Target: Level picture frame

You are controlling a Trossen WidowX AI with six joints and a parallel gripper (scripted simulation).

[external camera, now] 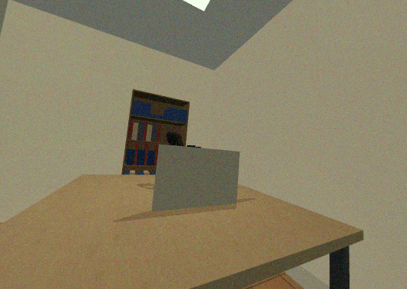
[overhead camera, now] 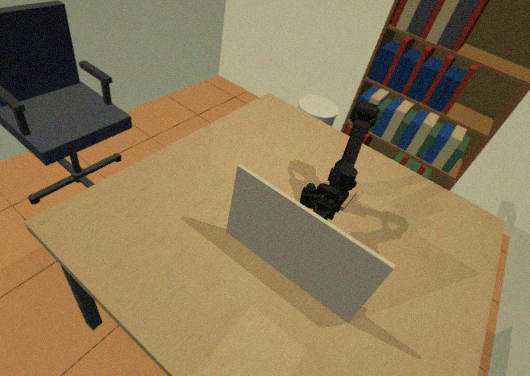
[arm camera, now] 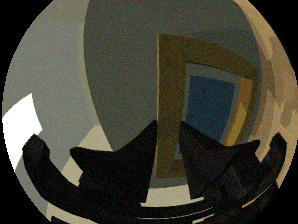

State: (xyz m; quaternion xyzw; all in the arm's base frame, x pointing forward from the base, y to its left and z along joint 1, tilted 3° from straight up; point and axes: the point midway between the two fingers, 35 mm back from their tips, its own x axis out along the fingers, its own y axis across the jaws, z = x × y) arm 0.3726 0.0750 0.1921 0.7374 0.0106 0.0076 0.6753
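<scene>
The picture frame is 1 cm ahead of my gripper tip, 1 cm to the left of it and 5 cm below it. From my gripper tip the other things lie so: grey wall panel: 2 cm ahead, 1 cm to the right, 6 cm below.
</scene>
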